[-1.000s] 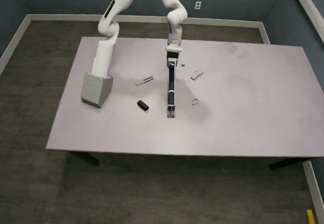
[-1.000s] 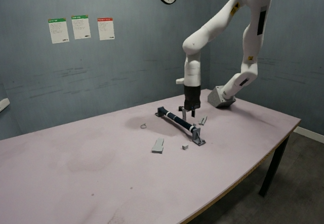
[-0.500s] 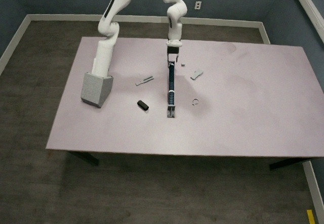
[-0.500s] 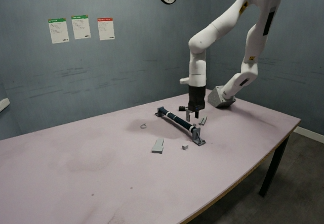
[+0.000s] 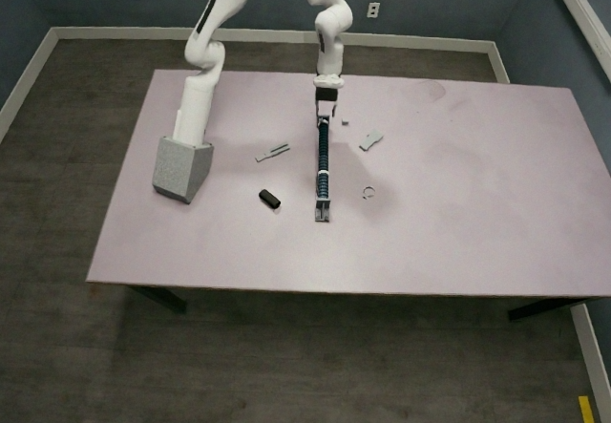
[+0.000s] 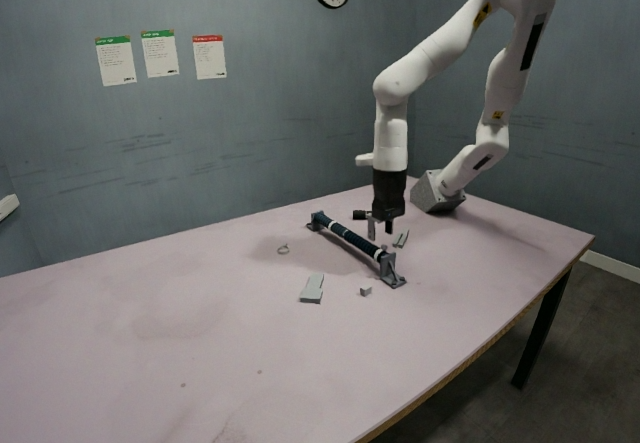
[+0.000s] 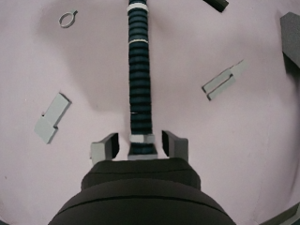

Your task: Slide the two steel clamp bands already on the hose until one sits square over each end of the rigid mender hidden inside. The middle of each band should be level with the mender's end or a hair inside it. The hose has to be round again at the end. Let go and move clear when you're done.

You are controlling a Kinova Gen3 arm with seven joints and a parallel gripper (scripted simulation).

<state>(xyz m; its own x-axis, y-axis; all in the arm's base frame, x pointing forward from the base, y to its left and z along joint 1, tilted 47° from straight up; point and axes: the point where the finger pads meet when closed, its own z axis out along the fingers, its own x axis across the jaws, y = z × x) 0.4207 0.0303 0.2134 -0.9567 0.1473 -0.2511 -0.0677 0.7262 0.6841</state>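
My gripper is now 8 cm short of the grey block, 6 cm to the right of it and 11 cm above it.
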